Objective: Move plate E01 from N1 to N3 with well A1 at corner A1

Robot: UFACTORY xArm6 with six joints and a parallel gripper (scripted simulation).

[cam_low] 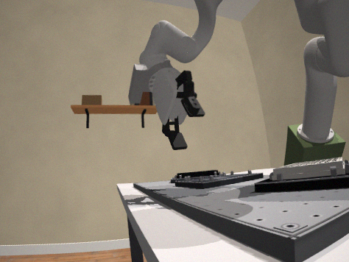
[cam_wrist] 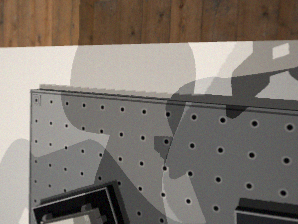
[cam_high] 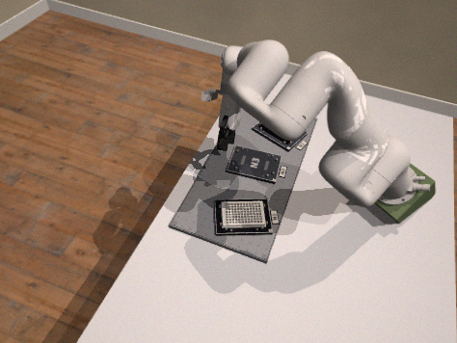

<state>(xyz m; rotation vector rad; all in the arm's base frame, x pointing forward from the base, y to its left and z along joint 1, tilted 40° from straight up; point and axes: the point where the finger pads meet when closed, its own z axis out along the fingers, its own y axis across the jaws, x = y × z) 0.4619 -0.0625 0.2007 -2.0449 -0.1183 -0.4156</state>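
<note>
Now: hand 160 mm to the right of the white well plate, 130 mm past it and 90 mm above it. From my hand the other things lie so: black nest 160 mm to the left, 130 mm behind, 110 mm below; then black plate 240 mm to the right, 120 mm behind, 90 mm below.
</note>
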